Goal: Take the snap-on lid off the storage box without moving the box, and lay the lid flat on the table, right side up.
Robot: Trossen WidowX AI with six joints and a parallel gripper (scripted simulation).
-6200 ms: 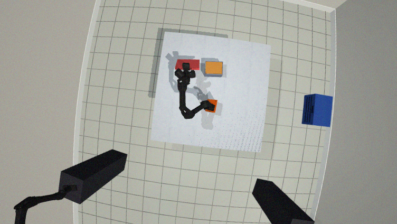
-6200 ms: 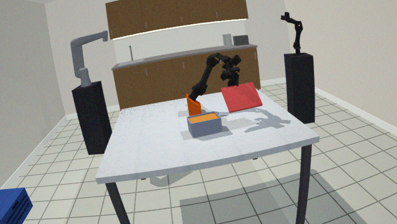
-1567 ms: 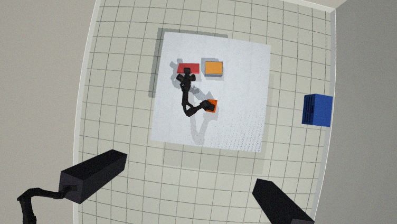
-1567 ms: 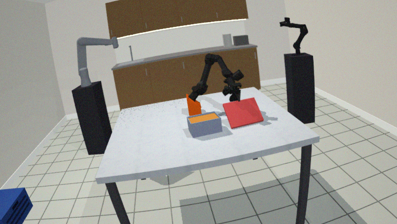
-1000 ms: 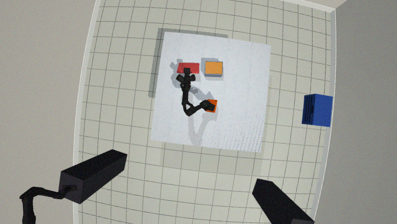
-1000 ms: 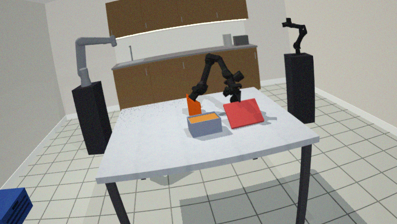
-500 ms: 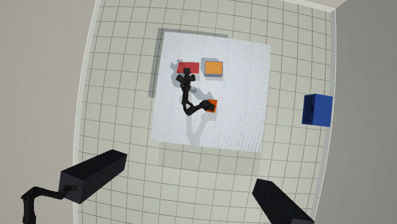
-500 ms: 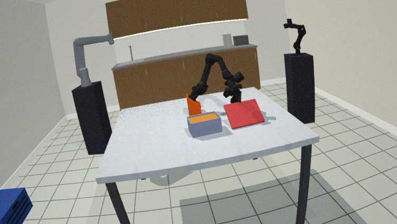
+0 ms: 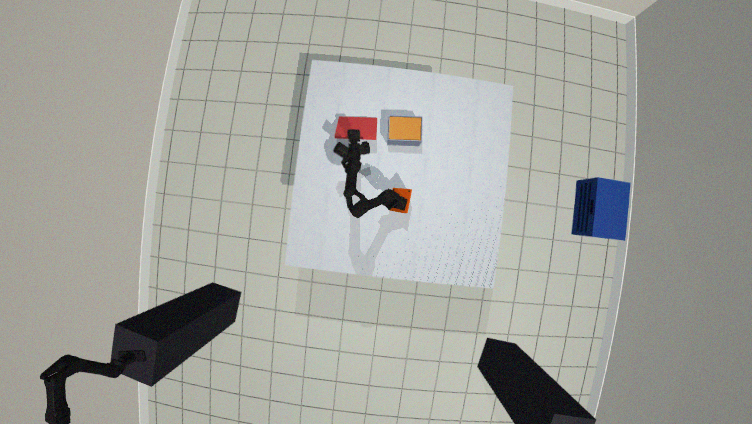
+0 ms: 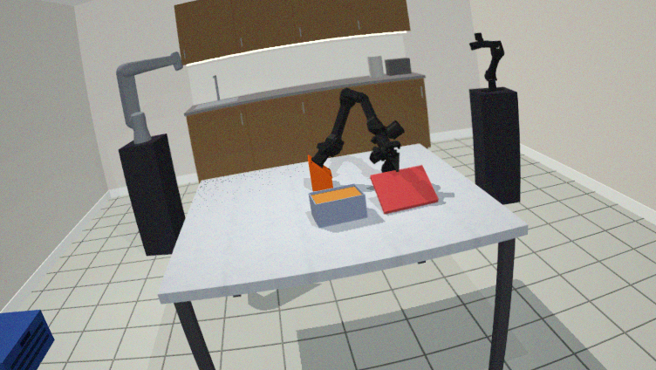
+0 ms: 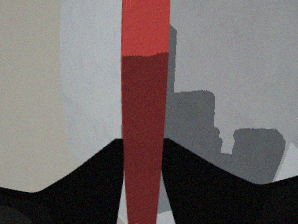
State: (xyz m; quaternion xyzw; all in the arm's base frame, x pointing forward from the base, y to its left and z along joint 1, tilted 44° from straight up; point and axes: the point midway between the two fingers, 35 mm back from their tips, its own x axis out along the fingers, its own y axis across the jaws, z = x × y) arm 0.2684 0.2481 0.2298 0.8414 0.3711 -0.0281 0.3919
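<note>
The red lid is 7 cm ahead of my gripper tip, 2 cm to the left of it and 4 cm below it. Also, from my gripper tip: grey storage box: 13 cm ahead, 26 cm to the right, 6 cm below.
</note>
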